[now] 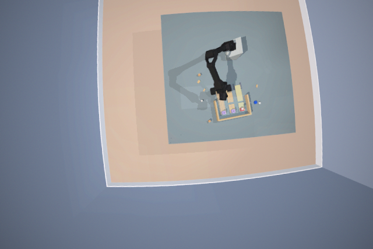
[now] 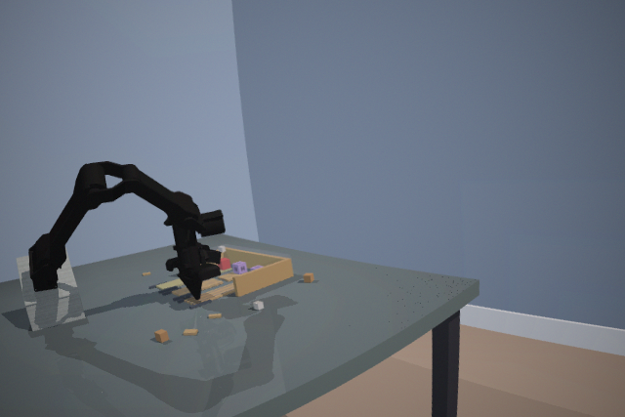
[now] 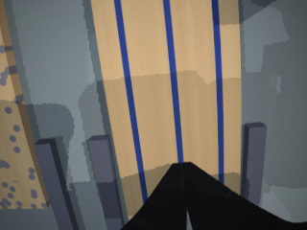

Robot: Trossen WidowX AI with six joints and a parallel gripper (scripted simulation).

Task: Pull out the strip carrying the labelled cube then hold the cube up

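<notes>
The long striped strip is 100 mm ahead of my gripper tip and 20 mm to the left of it.
</notes>
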